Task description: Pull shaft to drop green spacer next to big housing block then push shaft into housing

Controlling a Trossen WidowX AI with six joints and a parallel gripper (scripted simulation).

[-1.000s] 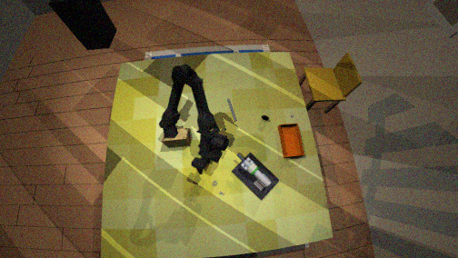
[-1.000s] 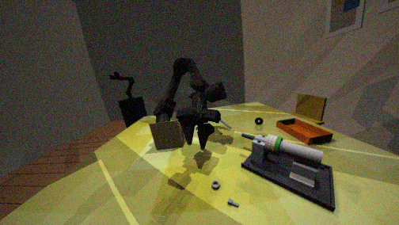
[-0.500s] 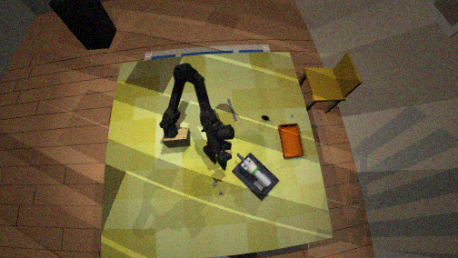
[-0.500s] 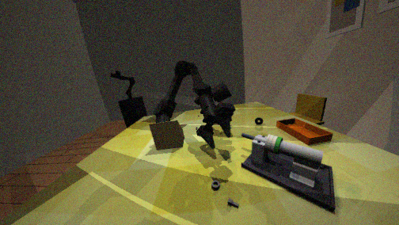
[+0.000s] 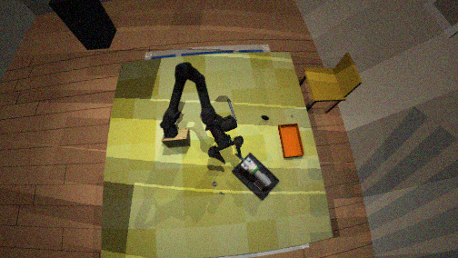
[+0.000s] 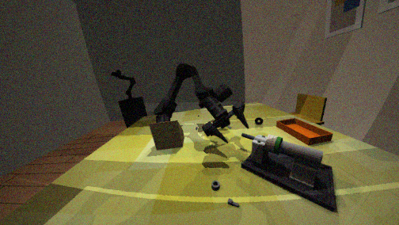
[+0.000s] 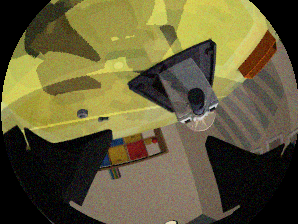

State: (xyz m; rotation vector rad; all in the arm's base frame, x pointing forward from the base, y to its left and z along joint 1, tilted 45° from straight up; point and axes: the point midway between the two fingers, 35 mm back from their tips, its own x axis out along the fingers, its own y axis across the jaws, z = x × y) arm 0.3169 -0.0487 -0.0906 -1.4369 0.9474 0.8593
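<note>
Right now my gripper tip is 11 cm short of the green spacer, 5 cm to the left of it and 2 cm above it. The rest, counted from my gripper tip: orange tray: 35 cm ahead, 14 cm to the left, 9 cm below; black ring: 28 cm to the left, 20 cm ahead, 8 cm below.
</note>
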